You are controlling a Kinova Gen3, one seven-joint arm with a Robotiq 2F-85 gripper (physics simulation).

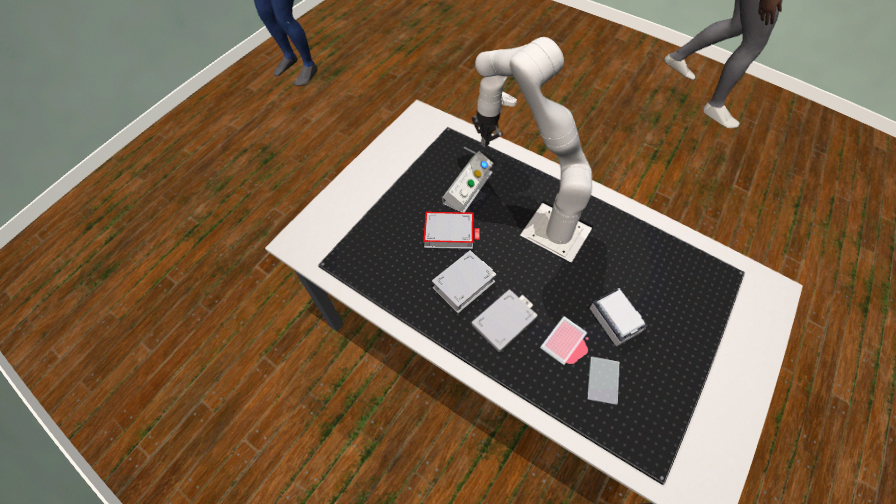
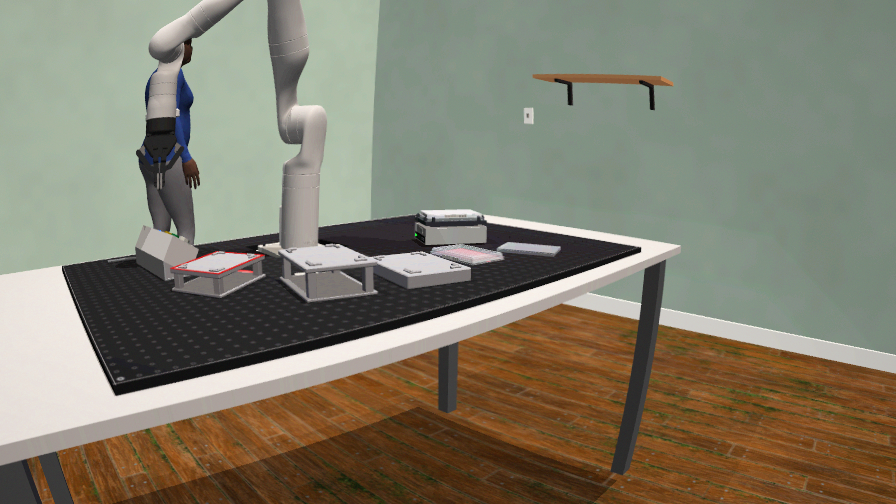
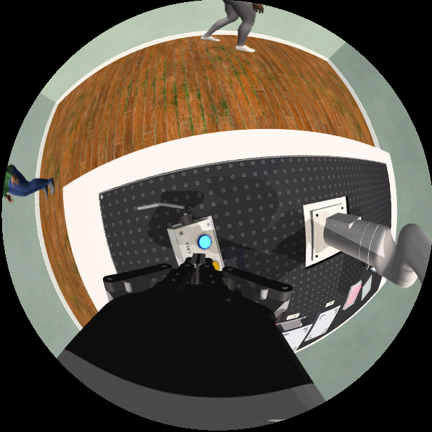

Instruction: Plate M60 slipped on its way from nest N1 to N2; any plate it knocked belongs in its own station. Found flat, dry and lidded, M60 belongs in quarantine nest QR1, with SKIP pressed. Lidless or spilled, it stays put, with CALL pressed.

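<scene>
A plate with pink wells lies on the black mat without a lid. A pink puddle spreads from its side. A clear flat lid lies apart from it. The sloped button box has several buttons. Its blue button, beside the word CALL, is lit bright. My gripper is shut and empty, raised above the box and not touching it. Plate and nest labels are too small to read.
A red-edged raised nest, a grey raised nest and a low grey nest stand in a row. A grey device bears a white-topped plate. People stand beyond the table.
</scene>
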